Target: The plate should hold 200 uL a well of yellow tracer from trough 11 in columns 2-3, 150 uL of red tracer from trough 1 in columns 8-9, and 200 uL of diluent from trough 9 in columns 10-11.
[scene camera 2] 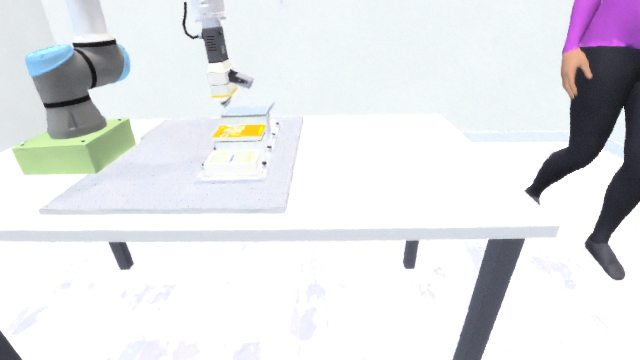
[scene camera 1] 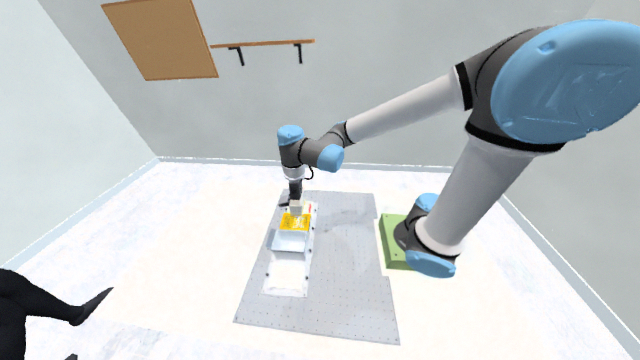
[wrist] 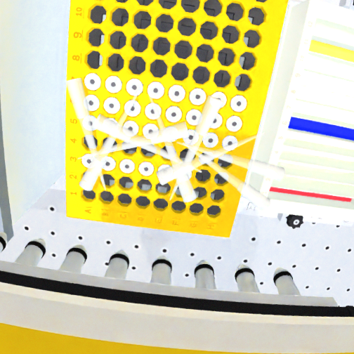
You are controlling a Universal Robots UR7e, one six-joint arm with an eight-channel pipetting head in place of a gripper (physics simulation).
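Observation:
My eight-channel head (scene camera 1: pixel 296 211) (scene camera 2: pixel 224 100) (wrist: pixel 161 267) is above the deck. Its nozzles show bare in the wrist view, without tips. The yellow tip rack (scene camera 1: pixel 295 221) (scene camera 2: pixel 240 132) (wrist: pixel 272 30) has seated tips in rows 3, 5, 6 and 7; rows 1, 2, 4 and 8 to 10 show dark holes. Several loose translucent tips (wrist: pixel 205 120) lie crossed over rows 2 to 6, some reaching past the rack's right edge. The trough reservoir (scene camera 2: pixel 232 169) (wrist: pixel 345 85) shows a red trough (wrist: pixel 310 194), a blue one (wrist: pixel 320 127) and a yellow one (wrist: pixel 331 49). I cannot make out the diluent or plate.
A pale open bin (scene camera 1: pixel 288 242) (scene camera 2: pixel 245 119) stands beside the rack. The perforated deck (scene camera 1: pixel 345 280) (scene camera 2: pixel 150 185) carries the labware. The green base block (scene camera 1: pixel 392 257) (scene camera 2: pixel 60 159) holds the arm. A person (scene camera 1: pixel 12 310) (scene camera 2: pixel 607 100) stands beyond the table.

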